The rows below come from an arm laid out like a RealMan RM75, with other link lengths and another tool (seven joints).
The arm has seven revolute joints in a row. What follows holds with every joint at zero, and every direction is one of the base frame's.
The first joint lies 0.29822 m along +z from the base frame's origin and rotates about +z.
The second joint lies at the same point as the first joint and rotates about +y.
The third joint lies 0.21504 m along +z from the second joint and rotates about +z.
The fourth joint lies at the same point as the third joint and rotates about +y.
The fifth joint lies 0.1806 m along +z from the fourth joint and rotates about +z.
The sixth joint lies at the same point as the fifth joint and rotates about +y.
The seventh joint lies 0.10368 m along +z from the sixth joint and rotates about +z.
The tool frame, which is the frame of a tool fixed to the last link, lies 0.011 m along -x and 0.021 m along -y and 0.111 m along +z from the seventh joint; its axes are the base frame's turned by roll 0, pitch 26.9 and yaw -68.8 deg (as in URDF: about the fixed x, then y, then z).
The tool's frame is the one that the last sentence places.
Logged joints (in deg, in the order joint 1, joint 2, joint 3, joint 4, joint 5, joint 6, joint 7), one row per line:
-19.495, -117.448, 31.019, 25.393, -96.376, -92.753, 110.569
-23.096, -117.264, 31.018, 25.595, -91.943, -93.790, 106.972
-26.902, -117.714, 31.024, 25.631, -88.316, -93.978, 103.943
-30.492, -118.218, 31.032, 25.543, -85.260, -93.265, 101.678
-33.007, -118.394, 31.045, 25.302, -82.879, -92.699, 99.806
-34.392, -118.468, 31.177, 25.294, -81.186, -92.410, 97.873
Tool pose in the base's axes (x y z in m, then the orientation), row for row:
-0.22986, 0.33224, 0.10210, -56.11, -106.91, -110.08
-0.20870, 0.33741, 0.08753, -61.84, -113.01, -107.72
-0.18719, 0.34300, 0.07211, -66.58, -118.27, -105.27
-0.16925, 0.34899, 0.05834, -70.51, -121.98, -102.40
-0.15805, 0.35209, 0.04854, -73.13, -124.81, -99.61
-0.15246, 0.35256, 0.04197, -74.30, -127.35, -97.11
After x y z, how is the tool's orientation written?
As a rotation vector, in degrees.
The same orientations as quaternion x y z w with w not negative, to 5 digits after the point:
-0.33981, -0.64747, -0.66667, 0.14446
-0.36622, -0.66924, -0.63792, 0.10517
-0.38663, -0.68679, -0.61130, 0.07182
-0.40430, -0.69943, -0.58716, 0.05082
-0.41607, -0.71011, -0.56673, 0.03808
-0.42066, -0.72101, -0.54980, 0.03013

